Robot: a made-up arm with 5 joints.
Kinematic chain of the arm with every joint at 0, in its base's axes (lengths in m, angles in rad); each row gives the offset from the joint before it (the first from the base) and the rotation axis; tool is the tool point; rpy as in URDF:
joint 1: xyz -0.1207 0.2 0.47 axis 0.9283 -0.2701 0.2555
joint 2: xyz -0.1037 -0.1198 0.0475 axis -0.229 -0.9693 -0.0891
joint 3: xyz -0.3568 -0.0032 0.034 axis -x
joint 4: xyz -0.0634 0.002 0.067 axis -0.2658 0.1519 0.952
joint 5: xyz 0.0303 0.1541 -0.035 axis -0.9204 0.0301 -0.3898
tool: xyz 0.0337 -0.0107 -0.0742 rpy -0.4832 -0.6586 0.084
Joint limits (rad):
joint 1: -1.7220..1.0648
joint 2: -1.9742..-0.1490
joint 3: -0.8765..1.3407
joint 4: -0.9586..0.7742
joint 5: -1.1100..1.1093
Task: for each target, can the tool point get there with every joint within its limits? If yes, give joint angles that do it. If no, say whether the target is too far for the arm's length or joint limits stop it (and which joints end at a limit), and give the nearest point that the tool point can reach.
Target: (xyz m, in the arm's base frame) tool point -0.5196 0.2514 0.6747
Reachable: yes | joints -0.4024 -0.3866 0.4049 -0.3102 0.5103
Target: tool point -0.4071 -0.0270 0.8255
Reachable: yes | joints 0.4230 -1.0500 -0.4335 0.1996 -0.1998
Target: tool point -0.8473 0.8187 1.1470
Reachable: no: too far | nearest point -0.5475 0.5653 0.8718 | short by 0.479 m
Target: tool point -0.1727 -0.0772 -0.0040
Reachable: no: joint limits stop it (at a limit: joint 1, joint 2, joint 3) | nearest point -0.4200 0.0600 0.2843 | short by 0.404 m
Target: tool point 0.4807 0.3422 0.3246
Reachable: no: joint limits stop it (at a limit: joint 1, joint 2, joint 5) | nearest point 0.2815 0.4395 0.5591 | short by 0.323 m
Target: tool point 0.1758 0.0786 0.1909
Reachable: no: joint limits stop it (at a limit: joint 1, joint 2, joint 3, joint 4, joint 5) | nearest point 0.0237 -0.0373 0.4430 | short by 0.316 m
